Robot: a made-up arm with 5 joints.
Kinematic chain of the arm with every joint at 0, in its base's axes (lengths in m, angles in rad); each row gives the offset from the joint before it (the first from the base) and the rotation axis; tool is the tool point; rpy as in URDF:
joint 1: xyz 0.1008 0 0.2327 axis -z
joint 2: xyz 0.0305 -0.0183 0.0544 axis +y
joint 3: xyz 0.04 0 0.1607 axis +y
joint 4: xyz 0.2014 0 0.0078 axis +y
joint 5: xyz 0.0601 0.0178 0 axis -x
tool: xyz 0 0 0 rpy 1.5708 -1.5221 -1.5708
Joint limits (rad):
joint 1: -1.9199..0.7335
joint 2: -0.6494..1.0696
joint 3: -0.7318..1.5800
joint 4: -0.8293..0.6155
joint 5: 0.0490..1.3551
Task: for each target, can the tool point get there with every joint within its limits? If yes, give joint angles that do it. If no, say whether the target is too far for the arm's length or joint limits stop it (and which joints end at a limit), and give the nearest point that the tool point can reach.
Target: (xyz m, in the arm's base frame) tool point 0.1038 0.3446 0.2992
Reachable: yes | joints -1.5635 0.3343 0.1172 0.4142 0.9421
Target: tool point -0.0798 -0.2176 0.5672
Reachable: no: joint limits stop it (at a limit: joint 2, joint 3, joint 4) | nearest point 0.0750 -0.0311 0.6868 | short by 0.270 m
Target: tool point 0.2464 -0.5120 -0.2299
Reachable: no: too far | nearest point 0.3241 -0.2019 0.0920 | short by 0.454 m
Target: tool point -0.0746 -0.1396 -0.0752
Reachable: no: joint limits stop it (at a limit: joint 1, joint 2) | nearest point 0.1468 -0.0421 0.1012 | short by 0.299 m
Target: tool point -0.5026 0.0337 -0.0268
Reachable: no: too far | nearest point 0.0242 0.2118 0.0699 | short by 0.564 m
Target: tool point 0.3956 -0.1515 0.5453
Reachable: yes | joints 0.4734 0.2132 -0.4837 -0.6613 1.2130
